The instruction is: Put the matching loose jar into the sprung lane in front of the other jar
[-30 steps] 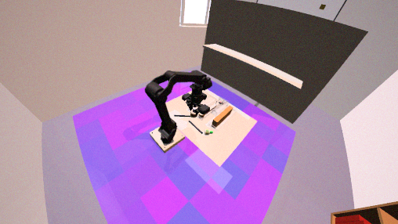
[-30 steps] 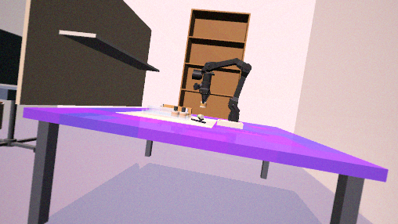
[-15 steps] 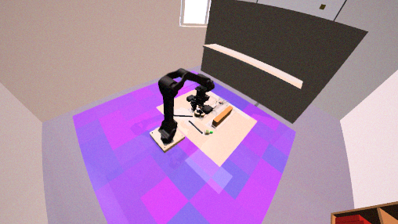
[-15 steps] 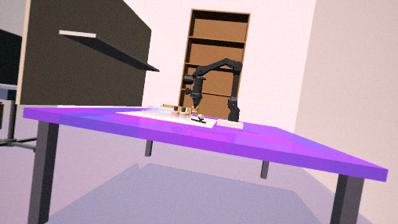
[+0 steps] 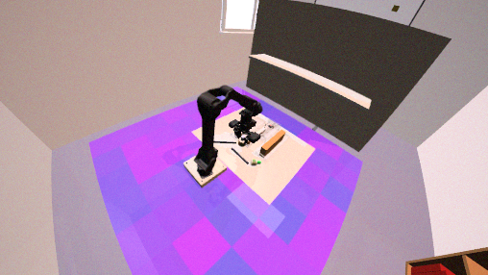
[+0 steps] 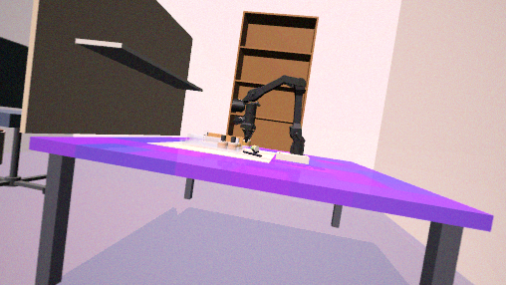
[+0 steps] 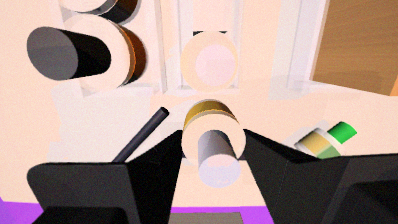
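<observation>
The cream mat is 120 mm ahead of my gripper tip and 50 mm below it.
</observation>
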